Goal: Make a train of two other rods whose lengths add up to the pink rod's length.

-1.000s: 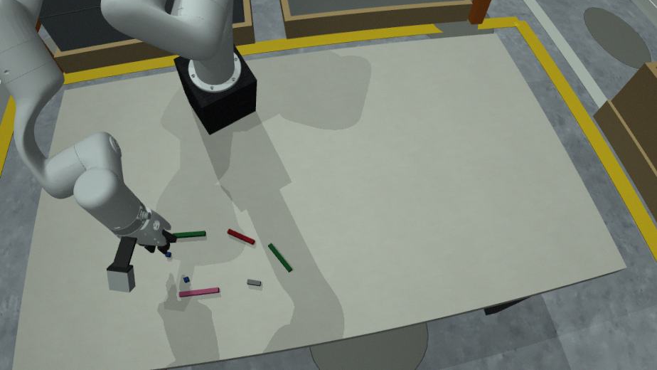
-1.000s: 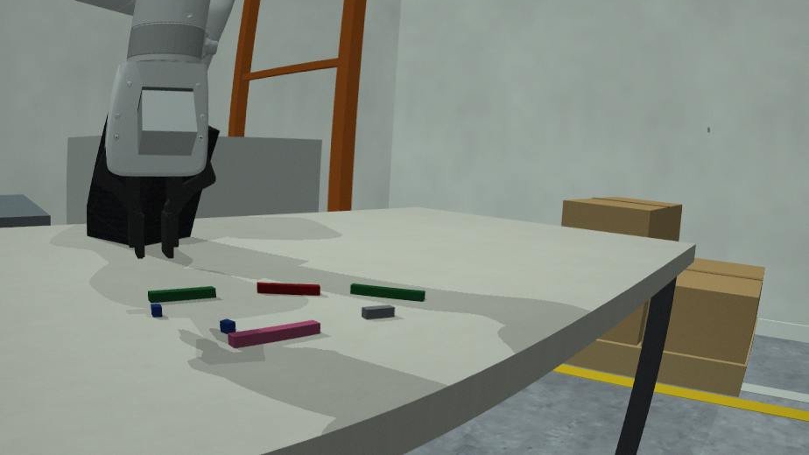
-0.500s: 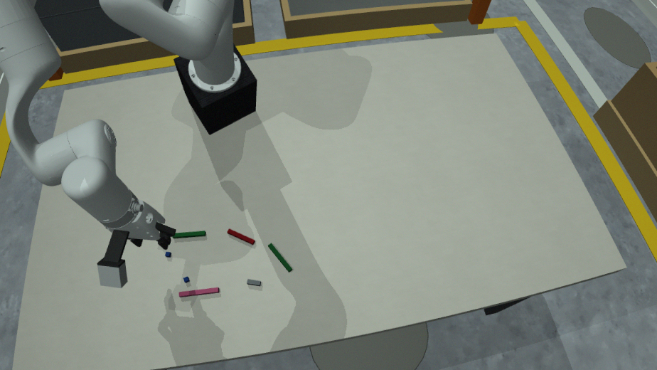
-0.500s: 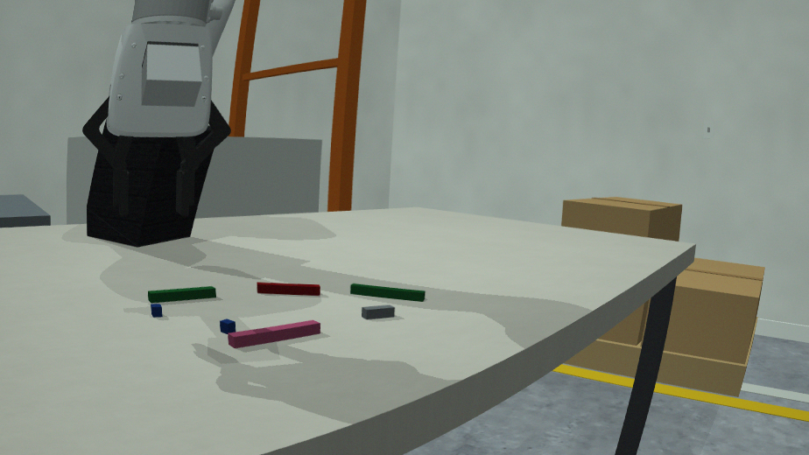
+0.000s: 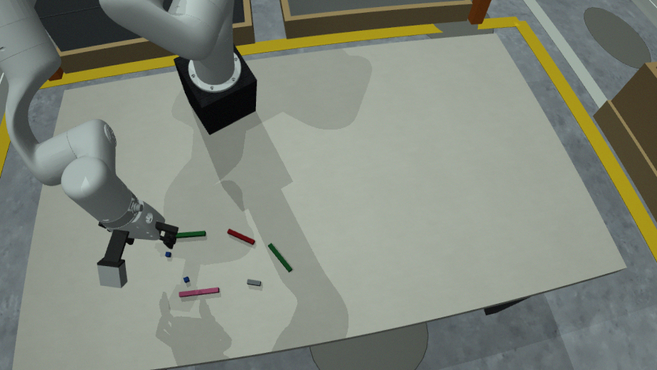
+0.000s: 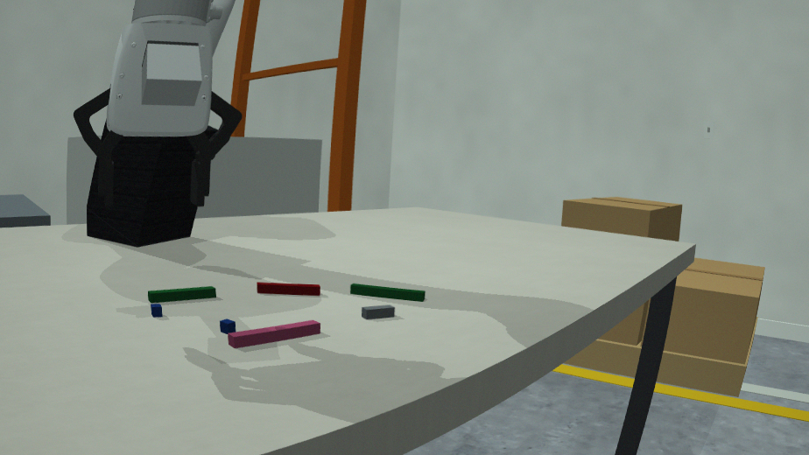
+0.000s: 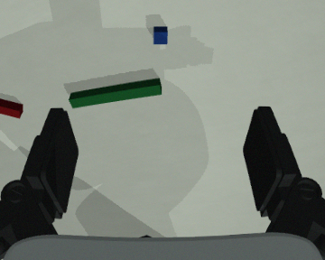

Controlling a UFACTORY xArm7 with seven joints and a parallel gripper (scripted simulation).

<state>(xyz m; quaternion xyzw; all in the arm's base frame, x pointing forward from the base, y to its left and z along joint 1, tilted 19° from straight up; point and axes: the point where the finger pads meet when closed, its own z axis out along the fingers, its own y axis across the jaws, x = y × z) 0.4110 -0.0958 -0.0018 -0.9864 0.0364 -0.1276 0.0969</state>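
Now: hand 50 mm past the red rod, 170 mm to the right of it and 110 mm above it. Also, from my hand: grey rod (60 mm ahead, 210 mm to the left, 110 mm below); pink rod (80 mm ahead, 90 mm to the left, 110 mm below).
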